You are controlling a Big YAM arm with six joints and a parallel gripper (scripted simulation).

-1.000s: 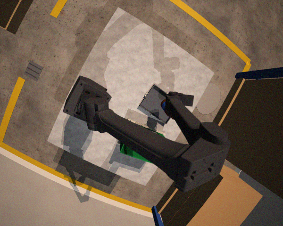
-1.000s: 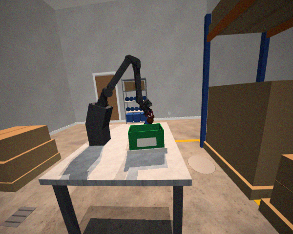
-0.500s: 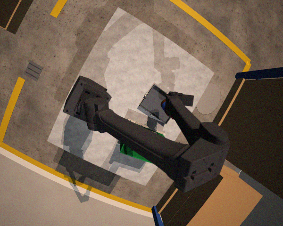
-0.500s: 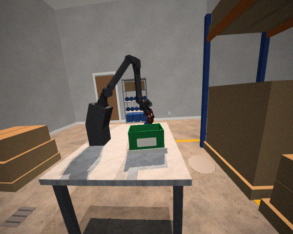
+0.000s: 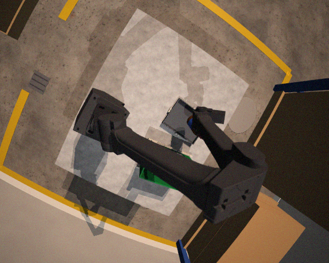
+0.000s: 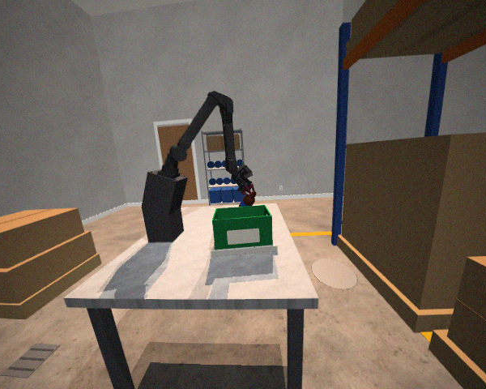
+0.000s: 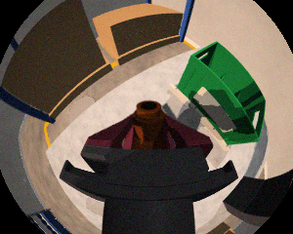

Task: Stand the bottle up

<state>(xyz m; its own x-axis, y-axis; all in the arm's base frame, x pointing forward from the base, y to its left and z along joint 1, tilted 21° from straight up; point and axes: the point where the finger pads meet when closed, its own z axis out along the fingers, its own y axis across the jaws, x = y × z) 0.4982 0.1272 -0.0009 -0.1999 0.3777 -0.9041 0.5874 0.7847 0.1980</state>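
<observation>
Now: hand 40 mm above the brown bottle, 30 mm past it and 20 mm to the right of it. The rest, counted from my hand: green crate (260 mm to the right, 110 mm below, 70 mm behind); then grey tray (180 mm below, 70 mm behind, 30 mm to the left).
</observation>
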